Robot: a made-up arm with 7 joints. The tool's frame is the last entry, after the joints.
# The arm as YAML. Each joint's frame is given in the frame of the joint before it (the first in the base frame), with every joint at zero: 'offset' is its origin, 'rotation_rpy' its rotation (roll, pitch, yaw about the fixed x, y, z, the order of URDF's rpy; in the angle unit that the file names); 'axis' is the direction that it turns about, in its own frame. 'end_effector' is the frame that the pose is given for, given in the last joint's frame.
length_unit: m
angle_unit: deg
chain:
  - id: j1
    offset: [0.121, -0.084, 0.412]
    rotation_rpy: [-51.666, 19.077, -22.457]
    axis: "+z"
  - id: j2
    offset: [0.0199, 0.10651, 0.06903]
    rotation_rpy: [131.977, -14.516, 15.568]
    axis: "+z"
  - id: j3
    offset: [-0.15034, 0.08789, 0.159]
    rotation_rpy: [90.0, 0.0, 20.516]
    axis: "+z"
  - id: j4
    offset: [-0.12, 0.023, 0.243]
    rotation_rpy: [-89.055, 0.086, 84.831]
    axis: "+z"
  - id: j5
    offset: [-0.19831, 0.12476, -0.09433]
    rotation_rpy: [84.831, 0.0, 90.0]
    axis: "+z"
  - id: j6
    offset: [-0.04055, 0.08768, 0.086]
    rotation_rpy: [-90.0, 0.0, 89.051]
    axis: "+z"
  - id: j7
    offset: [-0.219, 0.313, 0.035]
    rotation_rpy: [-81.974, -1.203, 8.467]
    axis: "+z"
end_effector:
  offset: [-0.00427, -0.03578, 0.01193]
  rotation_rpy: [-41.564, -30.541, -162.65]
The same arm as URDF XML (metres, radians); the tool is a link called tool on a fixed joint. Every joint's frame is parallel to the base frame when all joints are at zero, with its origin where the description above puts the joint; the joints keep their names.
<robot name="arm">
  <link name="base"/>
  <link name="link1"/>
  <link name="link2"/>
  <link name="link3"/>
  <link name="link4"/>
  <link name="link5"/>
  <link name="link6"/>
  <link name="link7"/>
  <link name="tool"/>
  <joint name="j1" type="continuous">
    <parent link="base"/>
    <child link="link1"/>
    <origin xyz="0.121 -0.084 0.412" rpy="0 0 0"/>
    <axis xyz="0.486986 0.647482 0.586184"/>
  </joint>
  <joint name="j2" type="continuous">
    <parent link="link1"/>
    <child link="link2"/>
    <origin xyz="0.051 0.109 -0.045" rpy="0 0 0"/>
    <axis xyz="0 -1 0"/>
  </joint>
  <joint name="j3" type="continuous">
    <parent link="link2"/>
    <child link="link3"/>
    <origin xyz="-0.11 -0.159 0.135" rpy="0 0 0"/>
    <axis xyz="0 0 -1"/>
  </joint>
  <joint name="j4" type="continuous">
    <parent link="link3"/>
    <child link="link4"/>
    <origin xyz="-0.12 -0.023 -0.243" rpy="0 0 0"/>
    <axis xyz="-0.995796 -0.0901 -0.0165"/>
  </joint>
  <joint name="j5" type="continuous">
    <parent link="link4"/>
    <child link="link5"/>
    <origin xyz="0.074 0.206 0.126" rpy="0 0 0"/>
    <axis xyz="0 -1 0"/>
  </joint>
  <joint name="j6" type="continuous">
    <parent link="link5"/>
    <child link="link6"/>
    <origin xyz="-0.087 -0.086 -0.042" rpy="0 0 0"/>
    <axis xyz="0 0 -1"/>
  </joint>
  <joint name="j7" type="continuous">
    <parent link="link6"/>
    <child link="link7"/>
    <origin xyz="0.219 0.313 -0.035" rpy="0 0 0"/>
    <axis xyz="0.148697 0.97898 -0.139597"/>
  </joint>
  <joint name="tool_joint" type="fixed">
    <parent link="link7"/>
    <child link="tool"/>
    <origin xyz="0.006 0.006 -0.037" rpy="-2.2756 0.313 0.3657"/>
  </joint>
</robot>

